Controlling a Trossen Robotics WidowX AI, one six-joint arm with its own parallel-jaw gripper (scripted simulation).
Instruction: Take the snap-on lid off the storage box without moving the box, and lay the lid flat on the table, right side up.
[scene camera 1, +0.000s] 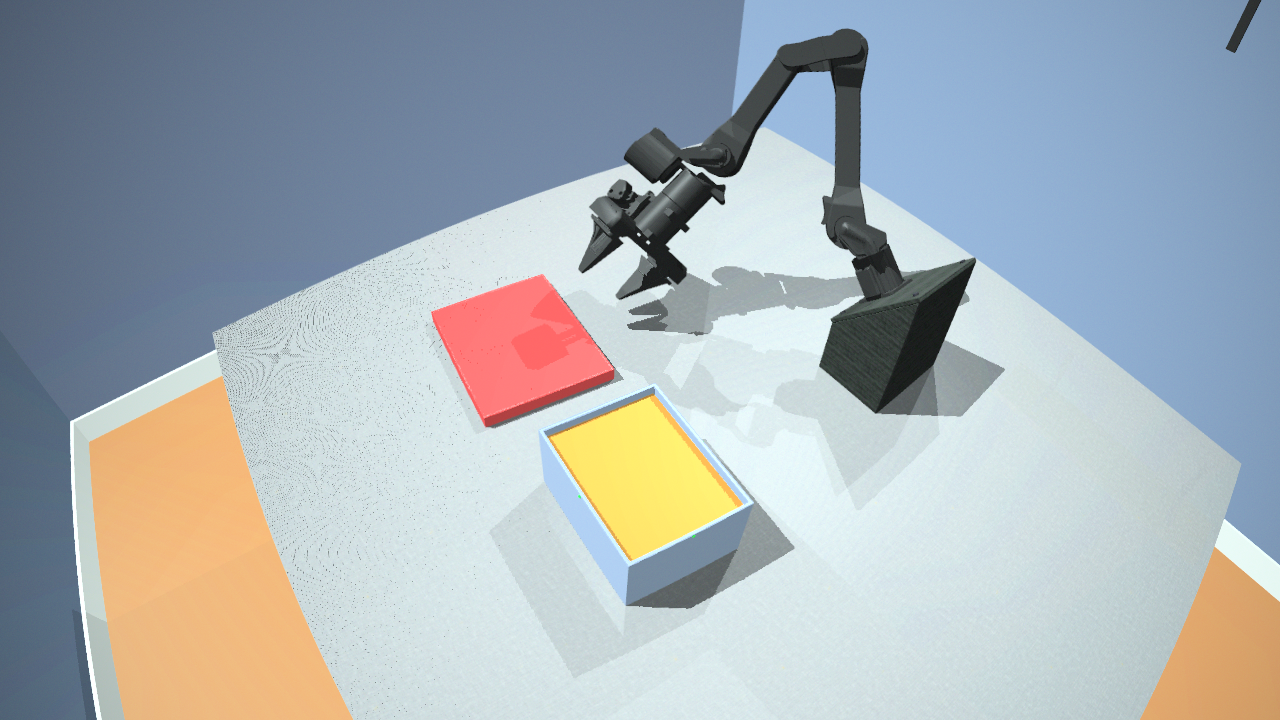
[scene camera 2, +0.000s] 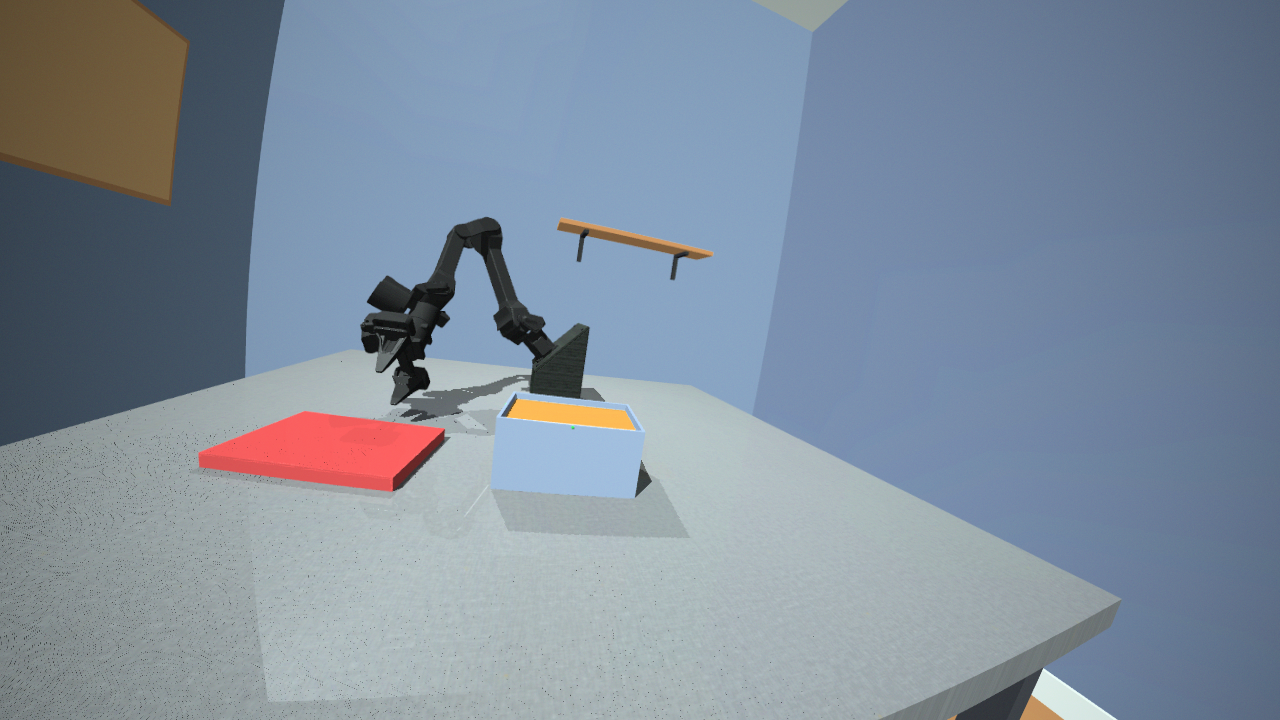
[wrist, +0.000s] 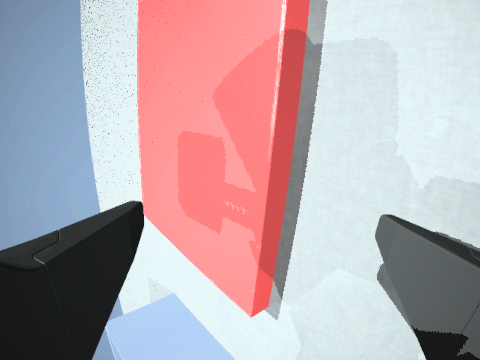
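Observation:
Red lid (scene camera 1: 517, 348) (scene camera 2: 347, 451) (wrist: 218, 95). Light blue storage box (scene camera 1: 650, 501) (scene camera 2: 555, 445). My gripper (scene camera 1: 599, 285) (scene camera 2: 386, 389) (wrist: 265, 220): open, holding nothing.

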